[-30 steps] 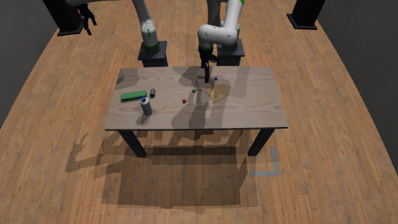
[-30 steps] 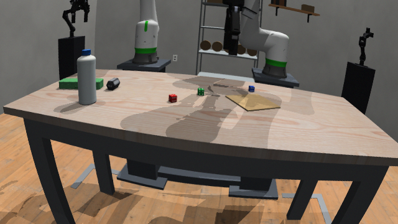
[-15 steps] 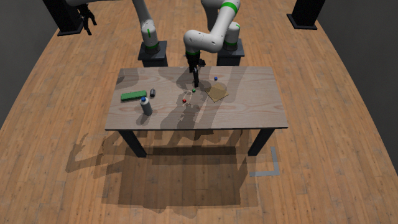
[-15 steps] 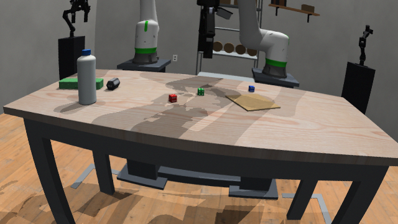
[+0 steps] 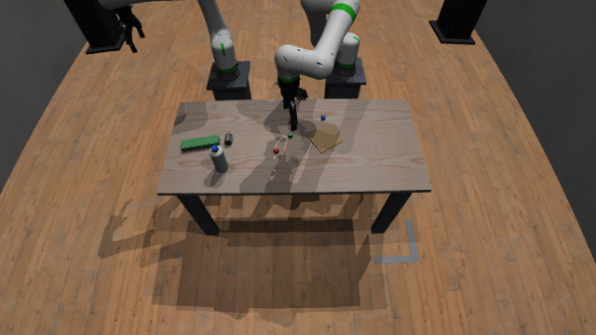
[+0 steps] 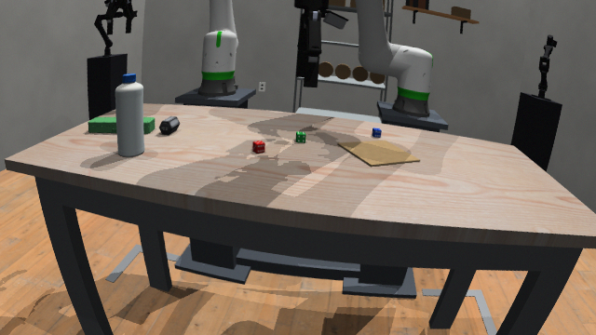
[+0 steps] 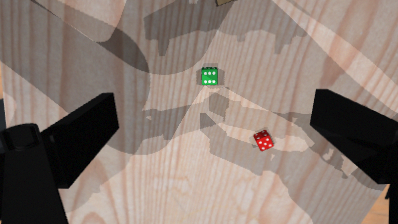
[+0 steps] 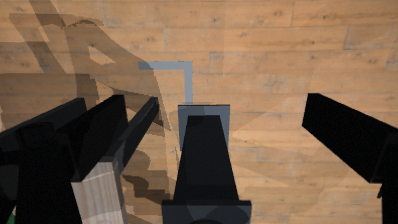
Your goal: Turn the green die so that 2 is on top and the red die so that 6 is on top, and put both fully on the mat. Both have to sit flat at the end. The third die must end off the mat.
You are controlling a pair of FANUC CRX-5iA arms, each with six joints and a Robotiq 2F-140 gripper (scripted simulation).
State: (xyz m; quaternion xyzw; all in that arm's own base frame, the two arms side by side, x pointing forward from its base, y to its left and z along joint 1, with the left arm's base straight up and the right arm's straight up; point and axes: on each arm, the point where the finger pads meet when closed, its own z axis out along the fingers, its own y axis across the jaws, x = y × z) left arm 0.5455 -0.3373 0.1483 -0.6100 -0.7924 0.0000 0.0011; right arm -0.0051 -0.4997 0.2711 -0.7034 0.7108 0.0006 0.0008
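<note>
The green die is 14 cm below my left hand. Also, from my left hand: blue die (11 cm behind, 18 cm to the left, 14 cm below); tan mat (2 cm ahead, 18 cm to the left, 15 cm below); red die (10 cm ahead, 8 cm to the right, 14 cm below).
</note>
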